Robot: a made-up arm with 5 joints.
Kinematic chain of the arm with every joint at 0, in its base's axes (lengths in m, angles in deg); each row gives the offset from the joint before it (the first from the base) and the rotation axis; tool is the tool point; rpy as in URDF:
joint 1: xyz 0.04 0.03 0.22 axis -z
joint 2: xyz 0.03 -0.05 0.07 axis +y
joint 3: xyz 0 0.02 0.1 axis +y
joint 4: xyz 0.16 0 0.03 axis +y
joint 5: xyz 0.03 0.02 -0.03 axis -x
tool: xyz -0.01 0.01 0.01 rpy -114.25 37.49 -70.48
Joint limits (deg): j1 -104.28..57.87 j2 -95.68..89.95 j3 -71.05..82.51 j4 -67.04..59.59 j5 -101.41..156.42
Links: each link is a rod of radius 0.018 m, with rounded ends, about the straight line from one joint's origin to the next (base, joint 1, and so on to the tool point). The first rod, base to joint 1, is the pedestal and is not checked.
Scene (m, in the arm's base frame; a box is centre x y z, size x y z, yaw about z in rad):
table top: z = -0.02
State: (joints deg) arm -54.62 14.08 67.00 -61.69 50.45
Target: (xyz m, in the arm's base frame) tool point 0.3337 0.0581 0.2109
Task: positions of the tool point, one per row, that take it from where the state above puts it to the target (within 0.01 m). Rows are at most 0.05 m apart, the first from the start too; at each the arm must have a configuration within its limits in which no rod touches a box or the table.
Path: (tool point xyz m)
1: 0.1374 0.1423 0.1992
2: 0.1735 0.1488 0.2010
3: 0.2109 0.1468 0.2027
4: 0.2475 0.1362 0.2044
5: 0.2814 0.1172 0.2062
6: 0.3107 0.0908 0.2084
7: 0.3337 0.0581 0.2109

